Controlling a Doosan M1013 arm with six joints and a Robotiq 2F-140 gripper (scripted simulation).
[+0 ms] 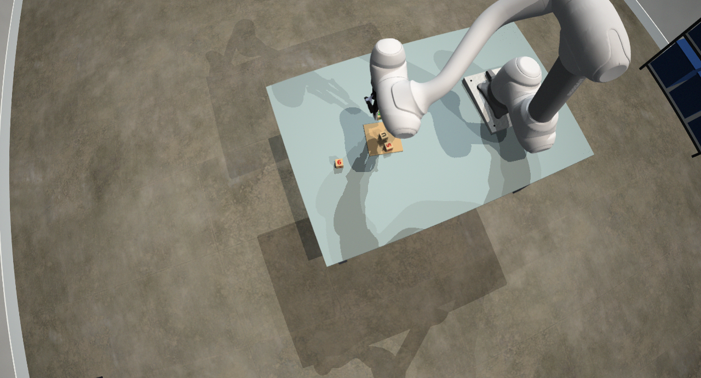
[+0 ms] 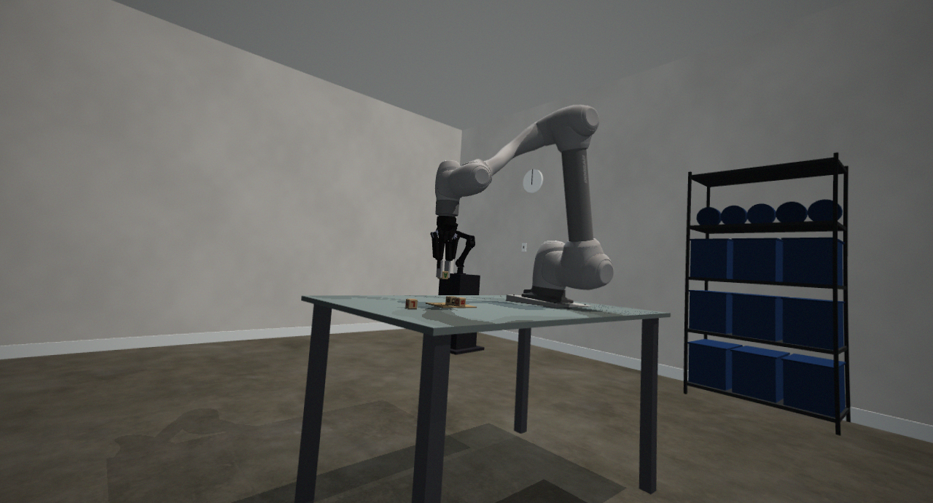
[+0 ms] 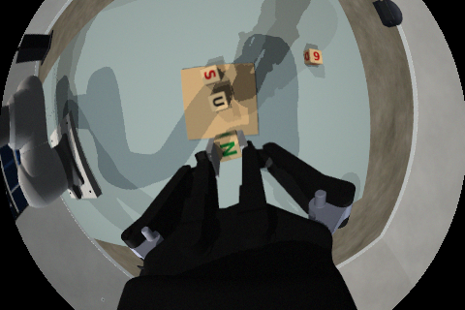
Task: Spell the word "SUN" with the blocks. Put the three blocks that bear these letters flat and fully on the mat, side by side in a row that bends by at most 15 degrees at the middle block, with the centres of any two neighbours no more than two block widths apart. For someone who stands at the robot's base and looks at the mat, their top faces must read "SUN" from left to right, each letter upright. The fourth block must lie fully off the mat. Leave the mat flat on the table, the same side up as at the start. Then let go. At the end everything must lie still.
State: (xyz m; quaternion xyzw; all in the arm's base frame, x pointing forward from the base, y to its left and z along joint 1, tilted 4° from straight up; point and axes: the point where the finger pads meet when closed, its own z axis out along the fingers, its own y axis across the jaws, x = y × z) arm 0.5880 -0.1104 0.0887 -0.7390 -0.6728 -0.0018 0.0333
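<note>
My gripper is now 130 mm above the mat and 50 mm to the right of it. The rest, counted from my hand: S block (110 mm below, 100 mm to the left, 10 mm ahead); N block (20 mm below); 6 block (210 mm ahead, 120 mm below, 80 mm to the left).
</note>
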